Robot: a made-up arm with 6 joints.
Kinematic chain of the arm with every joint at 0, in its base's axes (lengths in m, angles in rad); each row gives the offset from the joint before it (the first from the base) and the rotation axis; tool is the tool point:
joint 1: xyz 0 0 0.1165 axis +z
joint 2: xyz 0 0 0 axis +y
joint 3: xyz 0 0 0.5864 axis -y
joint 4: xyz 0 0 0 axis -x
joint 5: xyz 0.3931 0 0 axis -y
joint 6: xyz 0 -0.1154 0 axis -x
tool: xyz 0 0 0
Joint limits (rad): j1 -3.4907..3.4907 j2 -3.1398..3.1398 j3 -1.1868..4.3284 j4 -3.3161..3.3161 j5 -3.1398..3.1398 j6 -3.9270..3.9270
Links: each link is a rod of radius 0.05 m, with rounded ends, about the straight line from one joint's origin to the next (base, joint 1, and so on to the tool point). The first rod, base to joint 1, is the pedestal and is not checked.
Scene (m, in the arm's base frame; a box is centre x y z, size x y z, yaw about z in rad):
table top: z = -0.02
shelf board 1: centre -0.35 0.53 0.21 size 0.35 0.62 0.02 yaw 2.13
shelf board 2: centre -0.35 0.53 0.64 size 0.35 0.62 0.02 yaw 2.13
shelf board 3: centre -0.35 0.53 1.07 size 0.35 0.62 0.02 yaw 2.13
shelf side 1: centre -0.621 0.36 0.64 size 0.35 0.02 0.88 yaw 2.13
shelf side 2: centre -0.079 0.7 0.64 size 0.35 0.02 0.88 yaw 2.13
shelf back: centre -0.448 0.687 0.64 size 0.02 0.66 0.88 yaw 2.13
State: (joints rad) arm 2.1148 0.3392 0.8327 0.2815 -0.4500 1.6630
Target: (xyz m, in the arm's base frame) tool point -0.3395 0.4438 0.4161
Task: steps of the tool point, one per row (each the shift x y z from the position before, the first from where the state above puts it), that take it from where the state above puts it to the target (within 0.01 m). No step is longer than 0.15 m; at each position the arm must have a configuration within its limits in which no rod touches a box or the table.
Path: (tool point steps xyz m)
1: 0.0031 -0.0951 -0.0020
2: 0.0246 -0.0922 -0.0247
3: 0.0426 -0.0827 -0.0477
4: 0.0555 -0.0681 -0.0695
5: 0.0622 -0.0501 -0.0901
6: -0.1082 0.0728 -0.0063
7: -0.0995 0.0829 -0.0419
8: -0.0828 0.0865 -0.0769
9: -0.0596 0.0822 -0.1087

